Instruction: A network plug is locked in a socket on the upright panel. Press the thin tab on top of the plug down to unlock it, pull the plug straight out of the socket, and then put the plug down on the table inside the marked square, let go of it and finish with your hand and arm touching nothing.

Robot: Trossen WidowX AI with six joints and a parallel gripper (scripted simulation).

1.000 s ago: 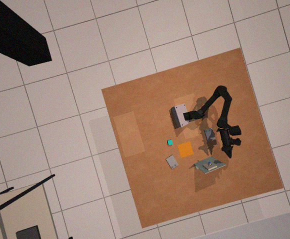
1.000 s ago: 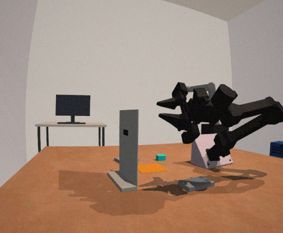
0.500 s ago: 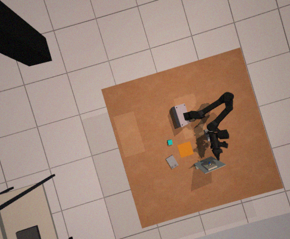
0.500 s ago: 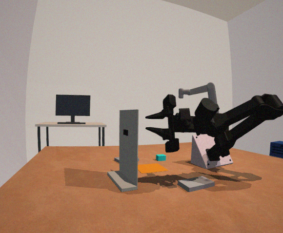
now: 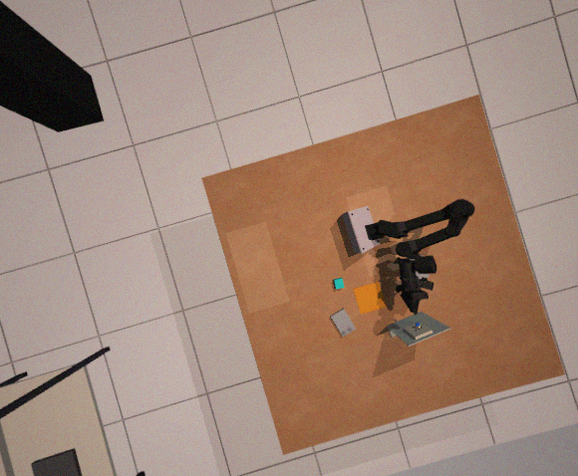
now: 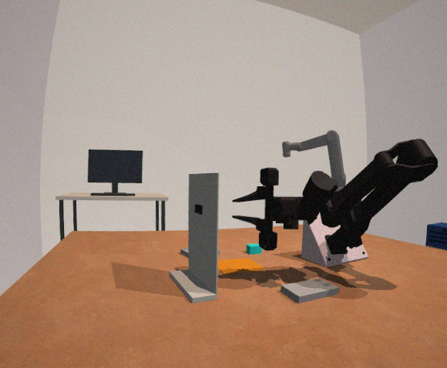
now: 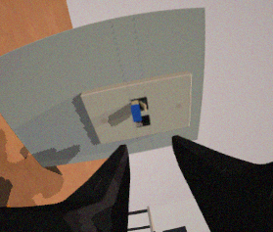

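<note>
The network plug is 60 mm ahead of my gripper tip and 10 mm to the left of it. The rest, counted from my gripper tip: cyan cube 160 mm behind, 240 mm to the right, 160 mm below; then orange marked square 60 mm behind, 120 mm to the right, 170 mm below; then upright grey panel 80 mm ahead, 60 mm below.
</note>
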